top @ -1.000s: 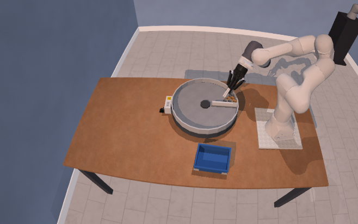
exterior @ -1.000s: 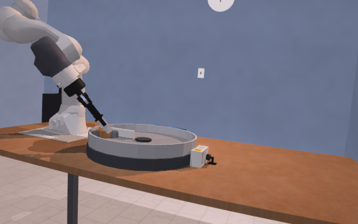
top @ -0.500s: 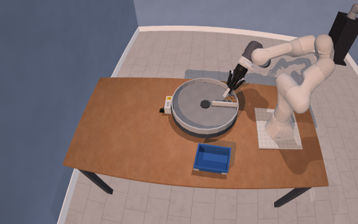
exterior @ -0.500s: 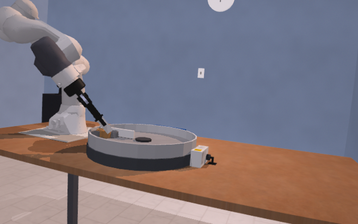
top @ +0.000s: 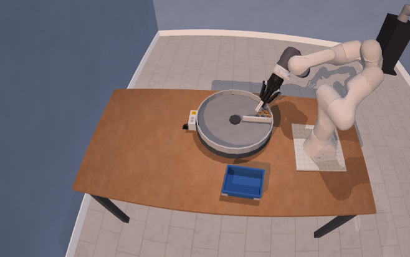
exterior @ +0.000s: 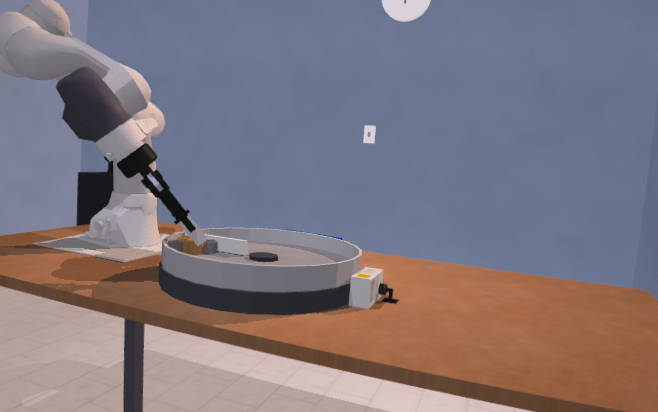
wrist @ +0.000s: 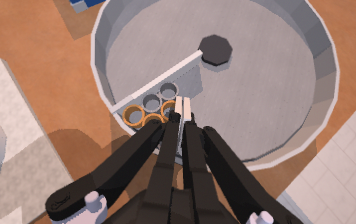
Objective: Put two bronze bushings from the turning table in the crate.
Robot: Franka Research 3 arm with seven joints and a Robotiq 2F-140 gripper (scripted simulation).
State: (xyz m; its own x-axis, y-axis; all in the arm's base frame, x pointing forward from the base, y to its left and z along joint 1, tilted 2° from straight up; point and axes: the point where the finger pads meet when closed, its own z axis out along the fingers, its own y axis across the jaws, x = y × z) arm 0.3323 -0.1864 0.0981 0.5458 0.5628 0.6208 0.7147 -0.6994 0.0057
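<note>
My hand is 70 mm short of the blue crate, 430 mm to the right of it and 80 mm above it. Round my hand: grey turning table 140 mm ahead, 70 mm to the left, 50 mm below.
</note>
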